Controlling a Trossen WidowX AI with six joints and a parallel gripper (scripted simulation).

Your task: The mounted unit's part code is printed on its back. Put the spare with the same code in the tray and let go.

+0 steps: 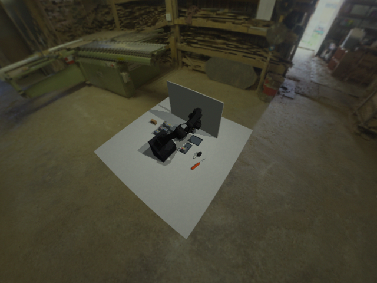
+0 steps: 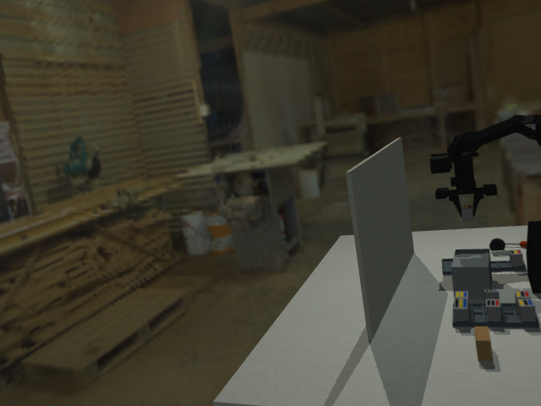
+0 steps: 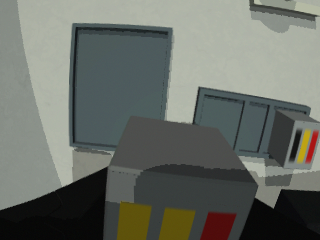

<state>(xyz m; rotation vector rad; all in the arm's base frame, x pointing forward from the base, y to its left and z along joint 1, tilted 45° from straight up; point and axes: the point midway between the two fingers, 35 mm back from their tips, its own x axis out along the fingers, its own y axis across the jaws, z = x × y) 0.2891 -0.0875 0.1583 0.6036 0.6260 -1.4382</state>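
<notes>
Right now my gripper tip is 5 cm short of the dark grey tray and 17 cm above it. The rest, counted from my gripper tip: dark holder (10 cm behind, 1 cm to the left, 17 cm below); then grey spare (2 cm above); then mounted unit (1 cm behind, 20 cm to the left, 13 cm below).
</notes>
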